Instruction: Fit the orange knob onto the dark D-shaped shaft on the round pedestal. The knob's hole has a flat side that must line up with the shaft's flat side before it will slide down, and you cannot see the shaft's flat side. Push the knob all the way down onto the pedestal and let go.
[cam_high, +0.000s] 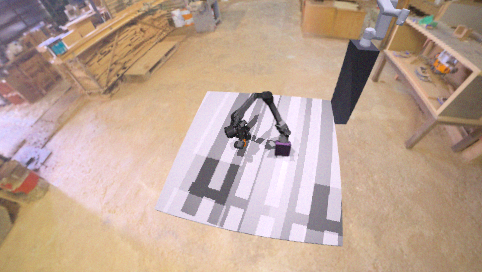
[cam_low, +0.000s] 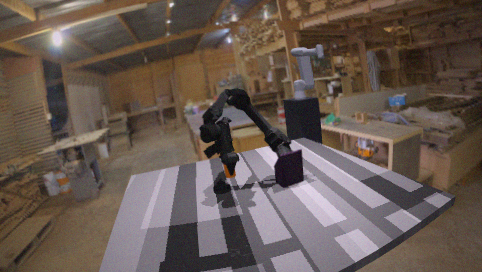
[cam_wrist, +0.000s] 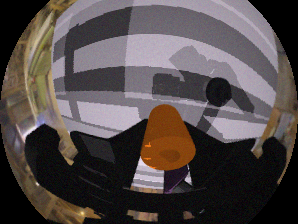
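Right now the dark round pedestal is 17 cm to the right of my gripper tip and 11 cm below it. Also, from my gripper tip: orange knob 2 cm above.
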